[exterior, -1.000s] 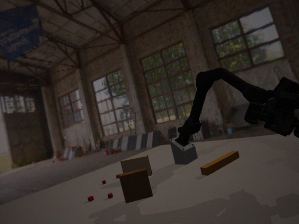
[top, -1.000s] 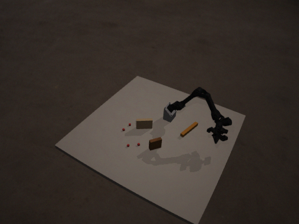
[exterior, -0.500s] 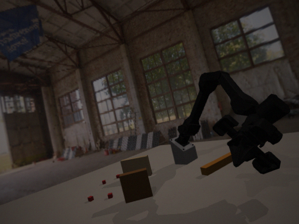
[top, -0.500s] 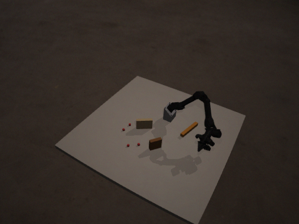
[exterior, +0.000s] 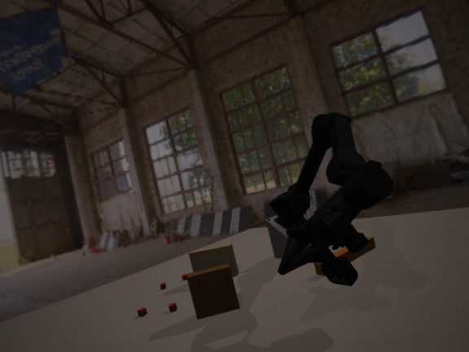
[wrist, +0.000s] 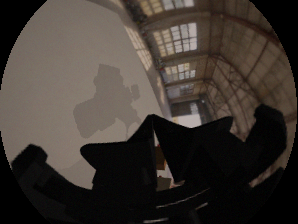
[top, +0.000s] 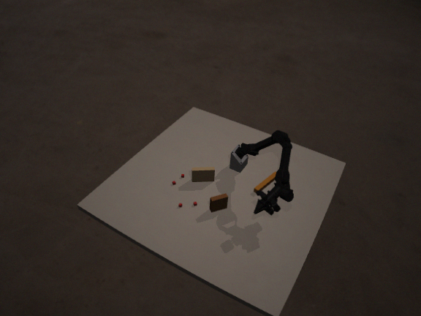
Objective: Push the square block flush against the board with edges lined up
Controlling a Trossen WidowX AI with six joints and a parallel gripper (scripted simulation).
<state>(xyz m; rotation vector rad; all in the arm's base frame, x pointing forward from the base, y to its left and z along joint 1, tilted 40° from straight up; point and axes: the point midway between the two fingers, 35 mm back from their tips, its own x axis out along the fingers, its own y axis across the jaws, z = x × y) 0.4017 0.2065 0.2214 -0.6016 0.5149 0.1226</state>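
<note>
My gripper tip is now 19 cm past the tan block, 42 cm to the left of it and 7 cm above it. The rest, counted from my gripper tip: long orange board 36 cm behind, 6 cm to the right, 10 cm below; then brown square block 3 cm behind, 23 cm to the right, 7 cm below.
</note>
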